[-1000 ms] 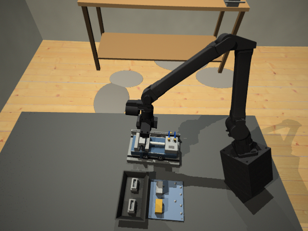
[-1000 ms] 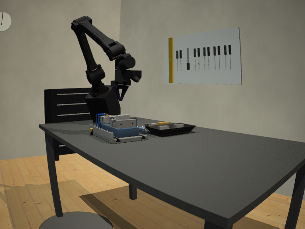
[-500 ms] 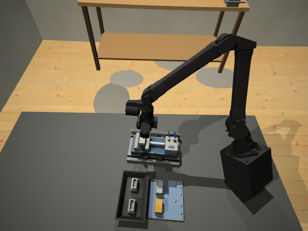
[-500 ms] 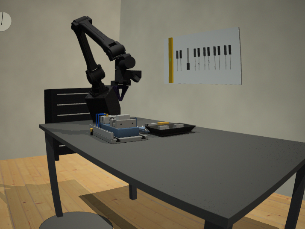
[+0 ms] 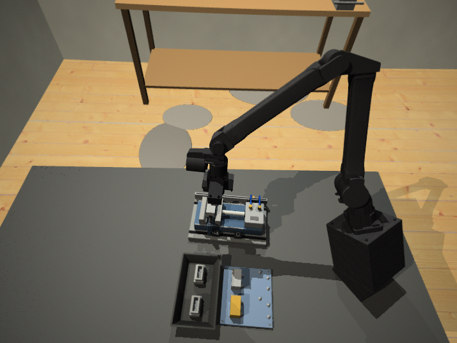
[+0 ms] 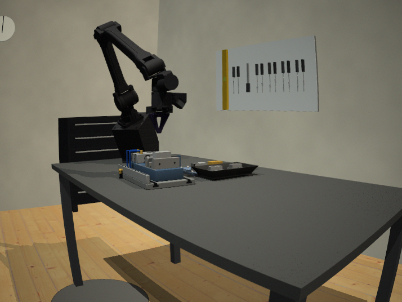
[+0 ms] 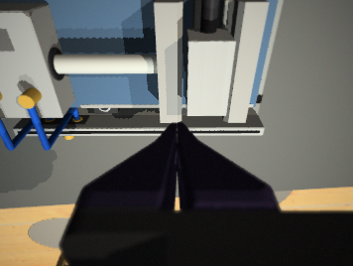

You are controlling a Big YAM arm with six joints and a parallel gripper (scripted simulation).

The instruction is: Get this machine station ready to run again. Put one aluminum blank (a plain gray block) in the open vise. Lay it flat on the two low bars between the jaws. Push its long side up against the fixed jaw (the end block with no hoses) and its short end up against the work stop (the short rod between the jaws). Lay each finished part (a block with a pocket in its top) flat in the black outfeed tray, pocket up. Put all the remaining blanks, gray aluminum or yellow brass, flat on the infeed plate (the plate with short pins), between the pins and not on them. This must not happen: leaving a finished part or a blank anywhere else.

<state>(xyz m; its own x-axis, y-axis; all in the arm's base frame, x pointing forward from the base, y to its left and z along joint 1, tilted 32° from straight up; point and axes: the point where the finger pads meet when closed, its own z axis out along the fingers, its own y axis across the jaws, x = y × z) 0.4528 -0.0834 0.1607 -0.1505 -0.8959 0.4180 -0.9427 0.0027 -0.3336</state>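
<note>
Right now my hand is 20 mm short of the gray aluminum blank and 90 mm above it. The rest, counted from my hand: moving jaw 10 mm behind, 110 mm below; then fixed jaw 50 mm ahead, 10 mm to the right, 110 mm below; then work stop rod 30 mm ahead, 40 mm to the left, 100 mm below.
</note>
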